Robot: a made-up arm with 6 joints. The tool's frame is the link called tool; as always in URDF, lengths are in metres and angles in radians. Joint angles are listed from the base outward.
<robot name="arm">
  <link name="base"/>
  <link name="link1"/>
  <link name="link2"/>
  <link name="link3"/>
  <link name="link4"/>
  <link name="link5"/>
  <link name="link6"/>
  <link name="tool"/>
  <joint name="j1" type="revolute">
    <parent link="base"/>
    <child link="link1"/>
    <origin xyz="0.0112 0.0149 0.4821"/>
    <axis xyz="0 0 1"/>
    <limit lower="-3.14" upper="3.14"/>
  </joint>
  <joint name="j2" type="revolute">
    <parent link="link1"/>
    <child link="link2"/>
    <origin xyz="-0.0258 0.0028 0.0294"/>
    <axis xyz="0 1 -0.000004"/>
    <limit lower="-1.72" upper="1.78"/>
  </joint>
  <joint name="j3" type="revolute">
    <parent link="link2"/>
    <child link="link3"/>
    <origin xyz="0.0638 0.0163 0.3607"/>
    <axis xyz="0 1 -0.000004"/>
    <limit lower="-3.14" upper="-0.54"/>
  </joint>
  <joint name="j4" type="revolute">
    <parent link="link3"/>
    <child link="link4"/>
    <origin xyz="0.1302 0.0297 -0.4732"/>
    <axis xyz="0 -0.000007 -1"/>
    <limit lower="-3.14" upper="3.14"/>
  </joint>
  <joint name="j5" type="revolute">
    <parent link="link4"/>
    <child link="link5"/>
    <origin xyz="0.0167 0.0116 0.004"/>
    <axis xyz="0 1 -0.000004"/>
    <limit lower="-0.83" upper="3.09"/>
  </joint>
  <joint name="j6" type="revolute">
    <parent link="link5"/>
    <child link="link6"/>
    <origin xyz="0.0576 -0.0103 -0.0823"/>
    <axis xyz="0 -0.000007 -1"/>
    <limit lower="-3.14" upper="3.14"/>
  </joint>
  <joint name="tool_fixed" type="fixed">
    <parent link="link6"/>
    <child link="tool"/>
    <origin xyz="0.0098 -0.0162 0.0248" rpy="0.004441 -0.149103 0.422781"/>
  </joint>
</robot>
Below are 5 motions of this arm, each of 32 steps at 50 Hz.
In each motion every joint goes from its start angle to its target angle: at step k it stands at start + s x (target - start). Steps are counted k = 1, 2, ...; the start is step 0. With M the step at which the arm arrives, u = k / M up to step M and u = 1 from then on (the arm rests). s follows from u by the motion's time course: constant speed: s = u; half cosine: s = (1 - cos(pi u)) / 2; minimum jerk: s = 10 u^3 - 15 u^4 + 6 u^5.
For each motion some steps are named. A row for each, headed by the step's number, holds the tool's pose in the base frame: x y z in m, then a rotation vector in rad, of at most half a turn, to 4 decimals.
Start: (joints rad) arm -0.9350 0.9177 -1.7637 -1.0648 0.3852 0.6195
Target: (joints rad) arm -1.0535 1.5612 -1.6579 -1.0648 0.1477 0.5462
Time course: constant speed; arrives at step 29
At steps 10, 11, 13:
10: 0.5156 -0.5750 0.2492 -0.5108 -0.1999 -0.1199
11: 0.5096 -0.5707 0.2304 -0.4896 -0.1907 -0.1177
13: 0.4970 -0.5610 0.1934 -0.4470 -0.1728 -0.1141

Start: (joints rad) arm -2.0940 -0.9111 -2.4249 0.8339 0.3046 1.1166
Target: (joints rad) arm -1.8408 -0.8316 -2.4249 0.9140 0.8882 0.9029
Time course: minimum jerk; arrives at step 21
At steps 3, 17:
3: 0.2741 0.4638 1.2837 -0.8847 -2.9291 -0.0436
17: 0.1652 0.4237 1.3277 -0.6573 -2.4963 -0.5439

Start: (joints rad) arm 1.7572 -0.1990 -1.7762 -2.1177 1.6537 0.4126
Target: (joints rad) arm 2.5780 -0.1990 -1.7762 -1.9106 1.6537 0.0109
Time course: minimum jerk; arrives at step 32
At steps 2, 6, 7, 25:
2: -0.0787 0.3857 1.2392 -1.1610 -1.8361 0.6982
6: -0.0925 0.3825 1.2390 -1.1386 -1.8479 0.7406
7: -0.0997 0.3806 1.2390 -1.1268 -1.8541 0.7630
25: -0.3120 0.2341 1.2342 -0.7310 -2.1097 1.5542

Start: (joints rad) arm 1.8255 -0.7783 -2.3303 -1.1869 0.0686 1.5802
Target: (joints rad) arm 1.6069 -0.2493 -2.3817 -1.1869 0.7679 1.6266
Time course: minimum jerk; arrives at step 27
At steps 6, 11, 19, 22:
6: 0.0015 -0.3382 1.3622 2.3814 -1.9473 -0.1386
11: -0.0284 -0.2221 1.4001 2.1239 -1.8801 -0.0725
19: -0.0486 0.0255 1.4228 1.5763 -1.7525 -0.0253
22: -0.0457 0.0791 1.4182 1.4543 -1.7248 -0.0274

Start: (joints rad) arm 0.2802 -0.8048 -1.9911 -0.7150 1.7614 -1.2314
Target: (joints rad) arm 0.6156 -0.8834 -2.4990 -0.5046 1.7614 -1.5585
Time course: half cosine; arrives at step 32
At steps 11, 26, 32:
11: -0.2095 -0.0479 1.3418 -1.1003 -0.7215 1.4250
26: -0.3724 -0.2032 1.2978 -1.2738 -1.1945 1.6108
32: -0.3882 -0.2280 1.2867 -1.2998 -1.2581 1.6242

